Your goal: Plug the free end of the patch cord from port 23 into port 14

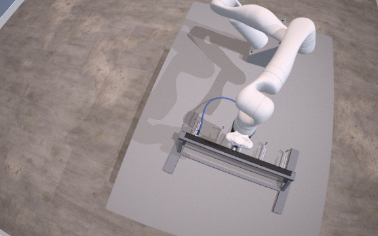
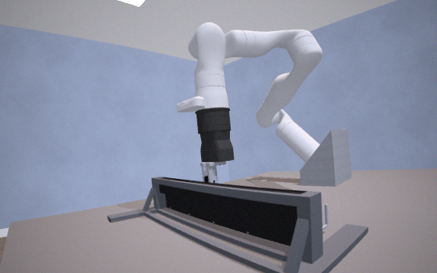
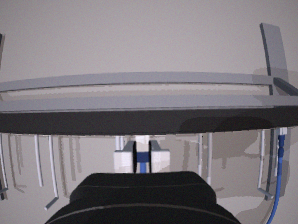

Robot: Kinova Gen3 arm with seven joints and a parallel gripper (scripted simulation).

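Now: the plug 10 mm below my hand and 10 mm ahead of it.
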